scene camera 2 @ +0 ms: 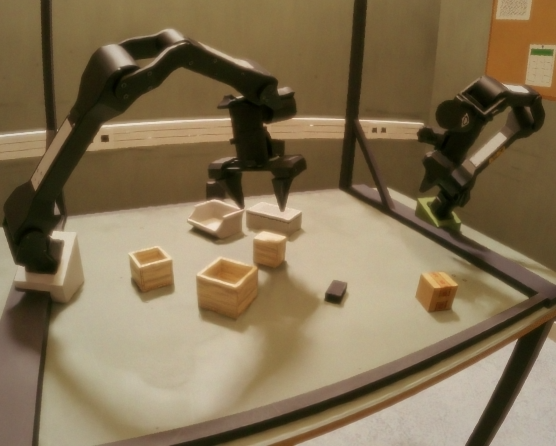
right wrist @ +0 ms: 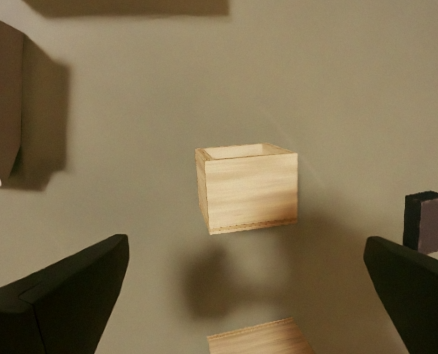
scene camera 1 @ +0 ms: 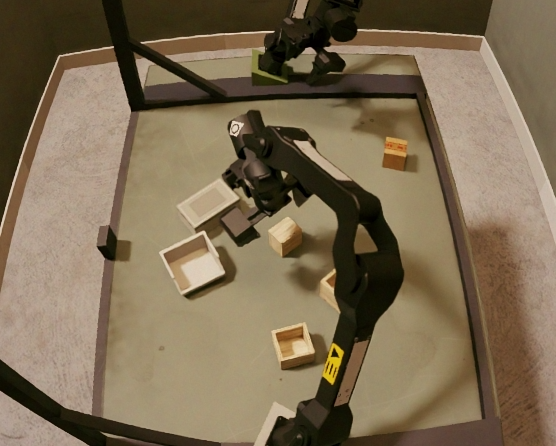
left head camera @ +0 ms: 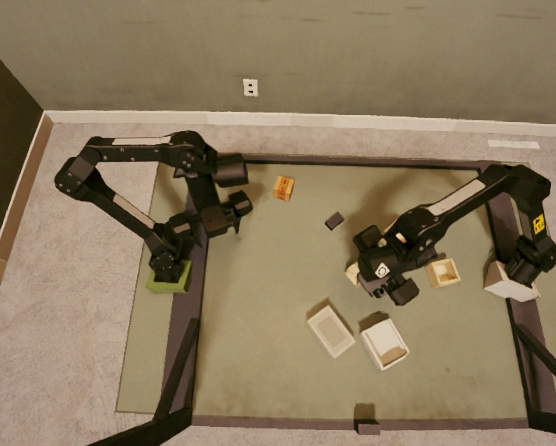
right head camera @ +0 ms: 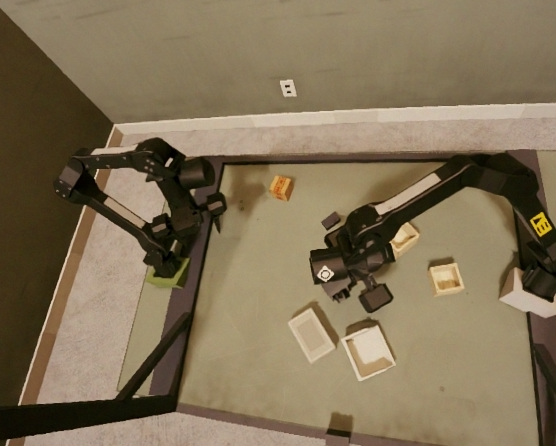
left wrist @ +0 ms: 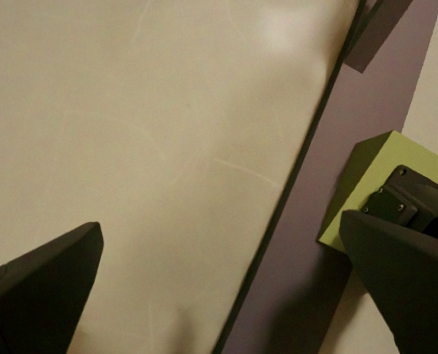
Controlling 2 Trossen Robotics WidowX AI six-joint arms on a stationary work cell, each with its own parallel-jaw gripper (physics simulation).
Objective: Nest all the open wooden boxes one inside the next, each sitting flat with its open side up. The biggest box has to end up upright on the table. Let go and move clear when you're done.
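Observation:
The biggest wooden box (right head camera: 406, 239) (scene camera 1: 328, 292) (scene camera 2: 227, 295) stands upright, open side up. The middle wooden box (left head camera: 443, 273) (right head camera: 446, 280) (scene camera 1: 293, 347) (scene camera 2: 151, 272) stands apart from it, also open side up. The smallest wooden box (left head camera: 352, 274) (scene camera 1: 285, 237) (scene camera 2: 269, 250) (right wrist: 252, 192) lies on its side; in the right wrist view its opening faces the picture's top. My right gripper (scene camera 2: 262, 207) (right wrist: 247, 247) is open, pointing down well above the table near the smallest box. My left gripper (left head camera: 219, 239) (left wrist: 223, 227) is open and empty near the table's edge, away from the boxes.
A white open bin (left head camera: 384, 342) (scene camera 2: 215, 220) and a flat-topped pale box (left head camera: 330, 330) (scene camera 2: 273, 218) stand beyond the smallest box. A small dark block (left head camera: 334, 220) (scene camera 2: 336, 291) and an orange-brown printed carton (left head camera: 283, 188) (scene camera 2: 437, 291) also stand on the table.

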